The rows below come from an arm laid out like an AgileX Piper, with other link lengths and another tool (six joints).
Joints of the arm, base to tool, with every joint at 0 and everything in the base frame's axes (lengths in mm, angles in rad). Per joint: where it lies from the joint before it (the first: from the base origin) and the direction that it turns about. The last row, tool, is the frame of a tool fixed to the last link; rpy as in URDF.
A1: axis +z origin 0 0 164.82
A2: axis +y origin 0 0 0
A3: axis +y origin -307.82 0 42.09
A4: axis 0.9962 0 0.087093 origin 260.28 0 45.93
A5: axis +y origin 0 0 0
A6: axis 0.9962 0 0.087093 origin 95.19 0 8.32
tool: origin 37.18 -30 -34.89 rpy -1.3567 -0.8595 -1.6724
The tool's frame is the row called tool.
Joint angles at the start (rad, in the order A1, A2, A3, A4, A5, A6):
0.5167 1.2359 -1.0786 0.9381 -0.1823 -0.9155
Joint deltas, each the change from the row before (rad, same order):
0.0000 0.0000 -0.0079 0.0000 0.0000 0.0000
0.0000 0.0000 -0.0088 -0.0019 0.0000 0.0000
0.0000 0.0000 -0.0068 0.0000 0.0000 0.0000
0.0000 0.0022 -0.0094 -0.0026 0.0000 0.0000
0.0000 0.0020 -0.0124 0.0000 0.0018 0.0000
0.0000 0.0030 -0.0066 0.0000 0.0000 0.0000
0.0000 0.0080 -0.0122 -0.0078 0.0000 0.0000
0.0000 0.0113 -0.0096 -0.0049 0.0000 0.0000
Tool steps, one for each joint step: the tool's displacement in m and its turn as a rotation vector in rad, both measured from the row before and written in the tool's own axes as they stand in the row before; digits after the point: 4 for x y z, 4 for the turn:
0.0023 -0.0020 0.0005 0.0052 0.0059 0.0007
0.0026 -0.0023 0.0006 0.0061 0.0065 -0.0011
0.0020 -0.0017 0.0004 0.0044 0.0051 0.0006
0.0022 -0.0020 0.0012 0.0051 0.0053 -0.0019
0.0028 -0.0028 0.0013 0.0071 0.0061 0.0010
0.0010 -0.0010 0.0012 0.0023 0.0027 0.0003
0.0016 -0.0014 0.0028 0.0041 0.0029 -0.0073
-0.0003 0.0001 0.0034 -0.0002 -0.0015 -0.0050

